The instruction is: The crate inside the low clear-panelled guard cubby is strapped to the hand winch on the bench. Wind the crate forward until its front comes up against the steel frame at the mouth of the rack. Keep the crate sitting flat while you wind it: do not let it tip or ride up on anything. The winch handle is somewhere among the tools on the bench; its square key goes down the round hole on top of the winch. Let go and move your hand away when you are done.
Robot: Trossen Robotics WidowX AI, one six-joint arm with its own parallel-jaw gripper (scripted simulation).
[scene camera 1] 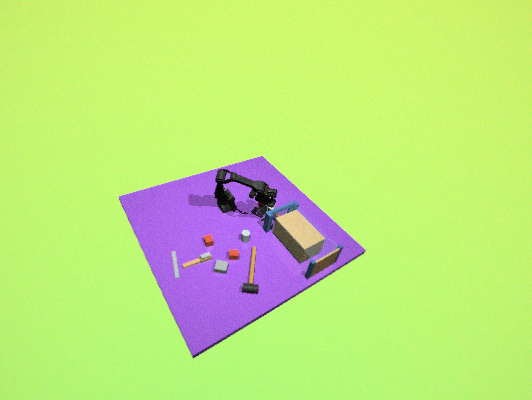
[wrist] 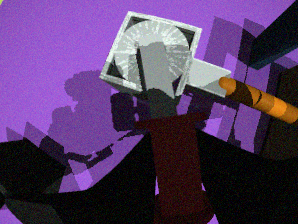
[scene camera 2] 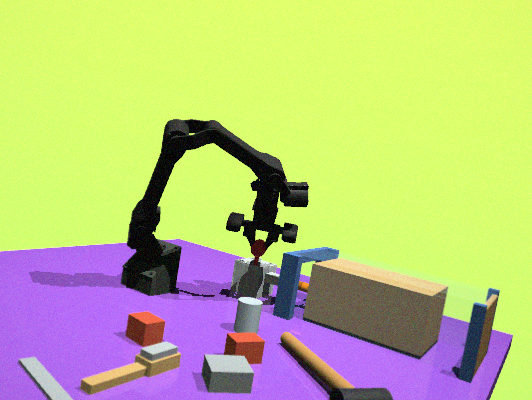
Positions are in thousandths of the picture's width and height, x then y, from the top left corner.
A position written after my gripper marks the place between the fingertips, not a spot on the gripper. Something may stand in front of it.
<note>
I see my gripper (scene camera 2: 486, 634), a wooden brush (scene camera 2: 289, 901) and a grey winch (wrist: 414, 310).
My gripper also shows in the wrist view (wrist: 572, 605). The wrist view does not show the wooden brush: it is out of frame.
</note>
